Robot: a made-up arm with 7 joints.
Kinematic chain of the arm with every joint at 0, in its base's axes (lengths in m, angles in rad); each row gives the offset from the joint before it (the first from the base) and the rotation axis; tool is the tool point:
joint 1: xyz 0 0 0 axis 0 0.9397 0.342
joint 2: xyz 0 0 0 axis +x
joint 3: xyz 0 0 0 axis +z
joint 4: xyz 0.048 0 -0.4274 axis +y
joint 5: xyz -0.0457 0 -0.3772 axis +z
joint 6: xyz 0 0 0 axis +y
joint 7: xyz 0 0 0 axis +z
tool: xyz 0 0 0
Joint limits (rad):
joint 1: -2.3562..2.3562
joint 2: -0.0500..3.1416
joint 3: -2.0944..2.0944
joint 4: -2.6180..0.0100
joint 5: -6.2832..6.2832
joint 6: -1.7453..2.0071
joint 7: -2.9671..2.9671
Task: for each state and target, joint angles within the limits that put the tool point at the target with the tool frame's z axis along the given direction. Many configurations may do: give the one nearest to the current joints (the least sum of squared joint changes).
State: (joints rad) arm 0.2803 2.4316 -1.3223 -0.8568 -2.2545 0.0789 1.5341
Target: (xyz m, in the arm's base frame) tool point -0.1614 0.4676 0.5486 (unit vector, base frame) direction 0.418 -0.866 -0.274
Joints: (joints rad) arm 0.0195 2.8886 -2.0586 -1.0799 -2.2513 -0.0071 1.5341
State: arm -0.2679 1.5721 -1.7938 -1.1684 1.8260 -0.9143 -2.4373
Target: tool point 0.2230 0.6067 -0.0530 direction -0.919 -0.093 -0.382
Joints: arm -0.5787 2.0776 -1.4618 -1.5202 1.7449 -1.1912 -2.4373
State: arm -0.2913 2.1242 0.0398 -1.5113 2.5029 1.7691 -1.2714
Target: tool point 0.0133 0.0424 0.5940 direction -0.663 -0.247 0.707
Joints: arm -0.7919 2.5421 0.3859 -1.7252 2.2960 1.8445 -1.2714
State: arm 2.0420 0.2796 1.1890 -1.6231 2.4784 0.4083 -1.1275
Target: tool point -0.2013 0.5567 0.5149 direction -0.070 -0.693 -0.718
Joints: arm 2.3562 1.1178 1.8169 -0.7363 2.1265 -0.2804 -1.1275
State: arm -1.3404 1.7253 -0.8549 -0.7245 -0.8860 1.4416 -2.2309
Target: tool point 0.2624 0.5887 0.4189 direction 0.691 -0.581 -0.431
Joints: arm -1.4324 1.8851 -0.7449 -0.8754 -0.6669 1.4644 -2.2309
